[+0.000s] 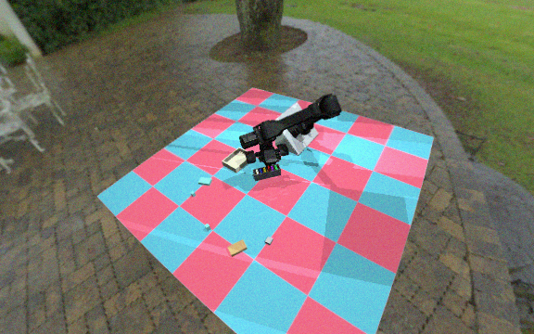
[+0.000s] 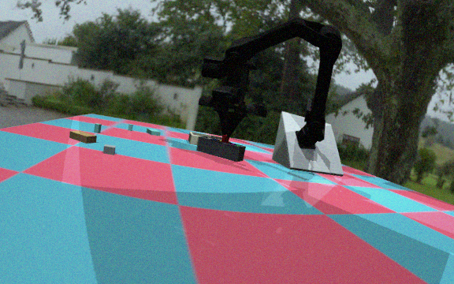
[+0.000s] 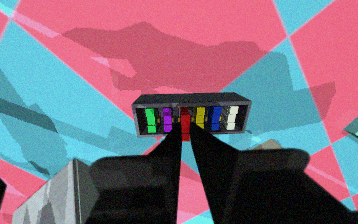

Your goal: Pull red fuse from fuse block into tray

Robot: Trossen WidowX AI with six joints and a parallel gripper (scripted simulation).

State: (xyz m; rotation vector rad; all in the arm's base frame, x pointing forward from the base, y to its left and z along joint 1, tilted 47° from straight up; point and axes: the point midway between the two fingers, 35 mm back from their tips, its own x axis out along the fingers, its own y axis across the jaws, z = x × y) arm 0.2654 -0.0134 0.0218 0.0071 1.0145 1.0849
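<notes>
Now: the cream tray 190 mm to the right of my gripper tip and 50 mm below it. The rest, counted from my gripper tip: red fuse (10 mm below).
</notes>
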